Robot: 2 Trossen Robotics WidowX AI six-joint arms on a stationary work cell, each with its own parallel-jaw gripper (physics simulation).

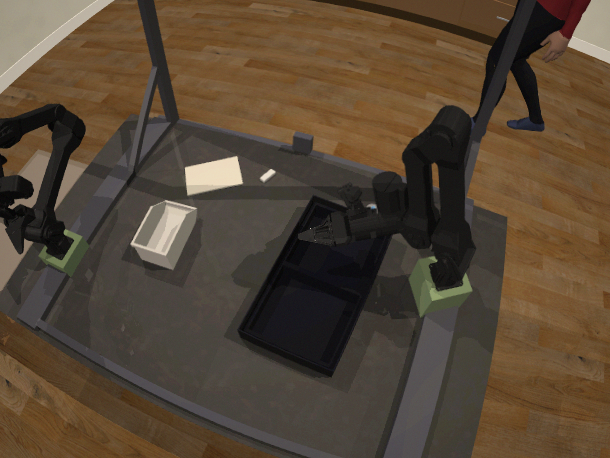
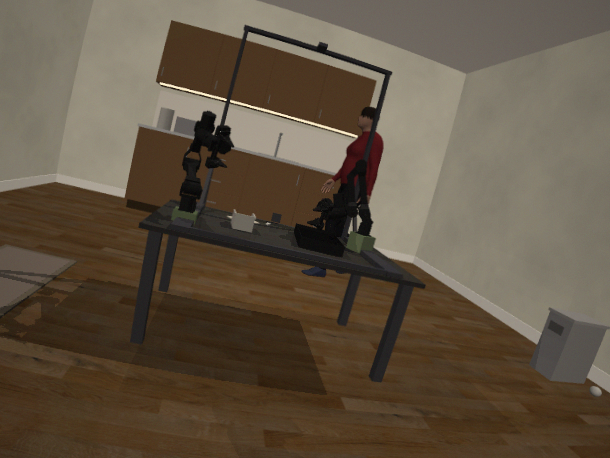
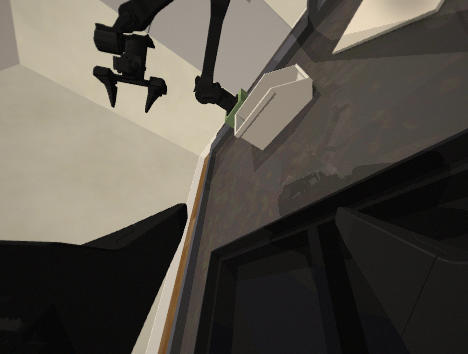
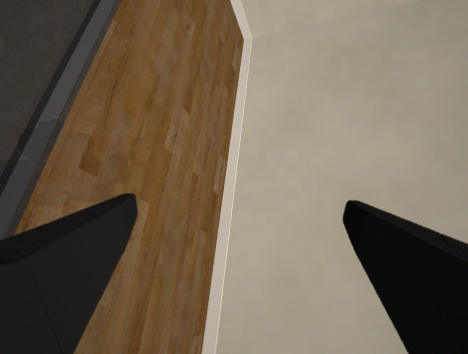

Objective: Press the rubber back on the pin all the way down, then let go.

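Pixels of known places: left gripper, fingertip midpoint: (image 1: 302, 236) (image 2: 310, 216) (image 3: 260, 212); right gripper, fingertip midpoint: (image 1: 5, 250) (image 2: 229, 157) (image 3: 129, 109) (image 4: 242, 207); left arm's base at its link origin: (image 1: 445, 275) (image 2: 363, 234); right arm's base at its link origin: (image 1: 60, 246) (image 2: 186, 210) (image 3: 232, 105).
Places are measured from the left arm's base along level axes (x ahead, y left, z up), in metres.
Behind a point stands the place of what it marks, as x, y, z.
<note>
A small white piece (image 1: 267, 175) {0.328, -0.400, -0.085} lies on the dark table (image 1: 167, 318) {0.606, -0.041, -0.093} next to a flat cream board (image 1: 213, 174) {0.471, -0.434, -0.088} (image 3: 373, 24) {0.481, -0.405, -0.088}. I cannot make out a pin or a rubber for certain. My left gripper (image 1: 308, 235) {0.287, -0.129, 0.031} (image 2: 317, 222) {0.287, -0.129, 0.031} (image 3: 260, 212) {0.287, -0.129, 0.031} is open and empty, low over the far end of the black two-part tray (image 1: 282, 350) {0.362, 0.079, -0.044} (image 2: 312, 243) {0.397, 0.056, -0.062} (image 3: 222, 253) {0.436, 0.013, -0.057}. My right gripper (image 2: 214, 163) (image 3: 129, 109) {0.844, -0.064, 0.226} (image 4: 242, 207) {0.844, -0.064, 0.226} is open and empty, held high above the table's other end, facing the floor and wall.
An open white box (image 1: 164, 233) {0.605, -0.262, -0.081} (image 2: 242, 222) {0.634, -0.186, -0.055} (image 3: 282, 112) {0.546, -0.244, -0.067} stands on the table's left part. A small grey block (image 1: 302, 142) {0.223, -0.472, -0.051} sits on the back edge. Gantry posts (image 1: 158, 59) {0.592, -0.673, 0.163} rise at the back corners. A person in red (image 2: 359, 159) stands behind the table by the left arm's green base (image 1: 439, 291) {0.027, 0.033, 0.000}.
</note>
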